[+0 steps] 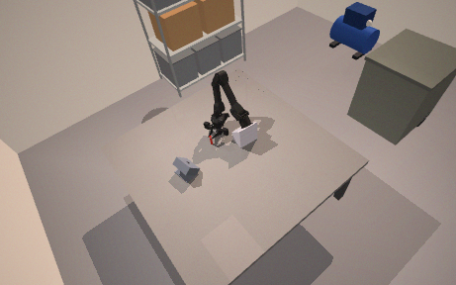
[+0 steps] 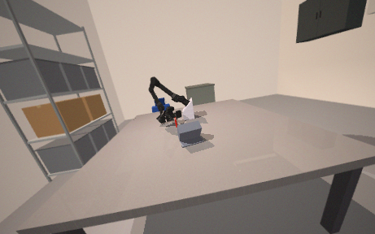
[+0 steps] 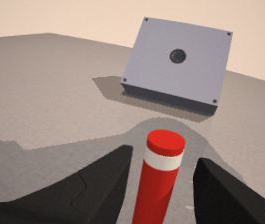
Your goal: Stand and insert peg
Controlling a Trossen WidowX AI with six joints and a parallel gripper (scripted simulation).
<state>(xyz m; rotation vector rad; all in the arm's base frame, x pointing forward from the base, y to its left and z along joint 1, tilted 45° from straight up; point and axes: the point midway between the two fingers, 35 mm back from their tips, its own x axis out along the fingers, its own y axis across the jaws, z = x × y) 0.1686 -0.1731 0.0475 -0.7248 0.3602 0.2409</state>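
Now: gripper tip 1 cm above the red peg. Also, from my gripper tip: grey sloped panel (25 cm ahead, 6 cm to the left, 1 cm below).
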